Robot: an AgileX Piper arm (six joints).
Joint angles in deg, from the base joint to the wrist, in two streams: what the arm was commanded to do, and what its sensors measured. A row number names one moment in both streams.
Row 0, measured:
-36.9 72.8 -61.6 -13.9 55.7 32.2
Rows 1 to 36, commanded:
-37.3 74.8 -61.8 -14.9 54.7 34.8
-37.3 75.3 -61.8 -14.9 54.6 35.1
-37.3 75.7 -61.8 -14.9 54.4 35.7
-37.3 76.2 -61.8 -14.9 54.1 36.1
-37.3 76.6 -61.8 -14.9 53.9 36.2
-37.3 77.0 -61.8 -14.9 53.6 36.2
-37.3 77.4 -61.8 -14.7 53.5 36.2
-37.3 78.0 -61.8 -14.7 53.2 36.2
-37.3 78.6 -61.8 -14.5 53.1 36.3
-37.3 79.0 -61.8 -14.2 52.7 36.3
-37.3 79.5 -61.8 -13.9 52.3 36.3
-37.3 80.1 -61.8 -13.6 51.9 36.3
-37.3 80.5 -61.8 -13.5 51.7 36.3
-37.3 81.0 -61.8 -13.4 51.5 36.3
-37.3 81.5 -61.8 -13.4 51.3 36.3
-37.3 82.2 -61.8 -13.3 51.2 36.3
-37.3 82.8 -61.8 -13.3 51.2 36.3
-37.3 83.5 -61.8 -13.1 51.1 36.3
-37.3 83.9 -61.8 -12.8 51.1 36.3
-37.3 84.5 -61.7 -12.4 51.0 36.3
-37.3 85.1 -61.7 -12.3 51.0 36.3
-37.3 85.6 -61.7 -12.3 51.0 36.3
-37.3 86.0 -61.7 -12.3 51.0 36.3
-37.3 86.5 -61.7 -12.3 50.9 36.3
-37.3 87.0 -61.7 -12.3 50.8 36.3
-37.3 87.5 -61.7 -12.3 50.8 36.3
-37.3 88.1 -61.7 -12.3 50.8 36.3
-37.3 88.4 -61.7 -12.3 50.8 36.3
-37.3 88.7 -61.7 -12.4 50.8 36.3
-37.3 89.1 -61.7 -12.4 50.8 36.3
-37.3 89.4 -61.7 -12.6 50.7 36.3
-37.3 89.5 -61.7 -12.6 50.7 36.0
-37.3 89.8 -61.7 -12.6 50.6 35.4
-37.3 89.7 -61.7 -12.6 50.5 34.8
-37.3 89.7 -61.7 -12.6 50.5 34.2
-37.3 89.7 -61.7 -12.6 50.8 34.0
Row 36, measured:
-37.0 89.7 -61.6 -12.2 50.0 35.9
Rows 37 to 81, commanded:
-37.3 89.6 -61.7 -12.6 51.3 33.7
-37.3 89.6 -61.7 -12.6 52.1 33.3
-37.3 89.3 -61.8 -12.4 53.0 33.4
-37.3 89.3 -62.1 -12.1 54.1 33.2
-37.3 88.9 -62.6 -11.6 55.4 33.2
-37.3 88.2 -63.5 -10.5 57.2 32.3
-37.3 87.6 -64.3 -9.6 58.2 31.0
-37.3 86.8 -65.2 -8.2 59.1 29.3
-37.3 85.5 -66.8 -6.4 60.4 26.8
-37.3 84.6 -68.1 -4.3 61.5 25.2
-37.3 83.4 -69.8 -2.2 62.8 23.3
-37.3 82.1 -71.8 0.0 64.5 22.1
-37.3 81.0 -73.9 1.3 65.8 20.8
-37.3 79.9 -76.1 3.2 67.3 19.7
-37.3 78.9 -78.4 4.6 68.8 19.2
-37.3 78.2 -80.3 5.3 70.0 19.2
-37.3 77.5 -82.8 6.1 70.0 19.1
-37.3 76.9 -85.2 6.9 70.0 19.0
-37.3 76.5 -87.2 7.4 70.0 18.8
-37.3 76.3 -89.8 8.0 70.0 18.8
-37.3 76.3 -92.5 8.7 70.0 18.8
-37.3 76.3 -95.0 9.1 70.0 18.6
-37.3 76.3 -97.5 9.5 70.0 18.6
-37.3 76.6 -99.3 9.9 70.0 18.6
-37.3 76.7 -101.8 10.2 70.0 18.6
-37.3 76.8 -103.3 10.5 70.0 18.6
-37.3 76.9 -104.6 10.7 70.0 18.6
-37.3 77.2 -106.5 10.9 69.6 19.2
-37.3 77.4 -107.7 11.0 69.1 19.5
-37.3 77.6 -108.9 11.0 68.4 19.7
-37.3 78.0 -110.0 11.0 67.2 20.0
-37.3 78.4 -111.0 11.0 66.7 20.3
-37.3 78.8 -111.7 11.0 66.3 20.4
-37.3 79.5 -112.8 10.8 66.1 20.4
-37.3 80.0 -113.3 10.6 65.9 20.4
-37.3 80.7 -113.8 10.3 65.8 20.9
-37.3 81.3 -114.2 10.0 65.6 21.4
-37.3 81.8 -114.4 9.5 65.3 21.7
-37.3 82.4 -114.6 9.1 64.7 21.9
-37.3 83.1 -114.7 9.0 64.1 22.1
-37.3 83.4 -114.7 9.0 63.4 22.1
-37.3 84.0 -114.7 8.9 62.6 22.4
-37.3 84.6 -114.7 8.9 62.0 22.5
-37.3 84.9 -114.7 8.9 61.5 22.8
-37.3 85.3 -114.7 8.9 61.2 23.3
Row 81, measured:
-37.1 84.8 -113.6 9.3 64.5 22.0
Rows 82 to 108, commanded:
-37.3 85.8 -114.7 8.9 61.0 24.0
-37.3 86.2 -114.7 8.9 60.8 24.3
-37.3 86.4 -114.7 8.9 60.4 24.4
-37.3 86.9 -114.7 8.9 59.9 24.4
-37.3 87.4 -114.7 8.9 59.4 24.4
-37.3 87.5 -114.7 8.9 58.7 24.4
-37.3 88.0 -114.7 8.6 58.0 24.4
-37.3 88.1 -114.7 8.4 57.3 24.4
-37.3 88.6 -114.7 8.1 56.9 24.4
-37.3 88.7 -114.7 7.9 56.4 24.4
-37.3 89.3 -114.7 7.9 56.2 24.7
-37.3 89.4 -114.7 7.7 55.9 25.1
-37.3 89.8 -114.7 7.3 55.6 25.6
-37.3 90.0 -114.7 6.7 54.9 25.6
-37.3 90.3 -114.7 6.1 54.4 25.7
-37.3 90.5 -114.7 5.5 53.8 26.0
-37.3 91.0 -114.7 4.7 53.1 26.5
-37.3 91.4 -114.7 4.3 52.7 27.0
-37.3 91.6 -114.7 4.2 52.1 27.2
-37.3 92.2 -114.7 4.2 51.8 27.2
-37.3 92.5 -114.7 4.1 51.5 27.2
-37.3 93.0 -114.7 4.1 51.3 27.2
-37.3 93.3 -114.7 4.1 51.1 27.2
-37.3 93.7 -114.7 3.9 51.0 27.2
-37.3 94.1 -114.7 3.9 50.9 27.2
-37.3 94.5 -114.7 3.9 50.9 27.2
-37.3 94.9 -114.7 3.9 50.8 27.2
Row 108, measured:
-37.1 94.7 -113.6 4.5 54.5 26.8
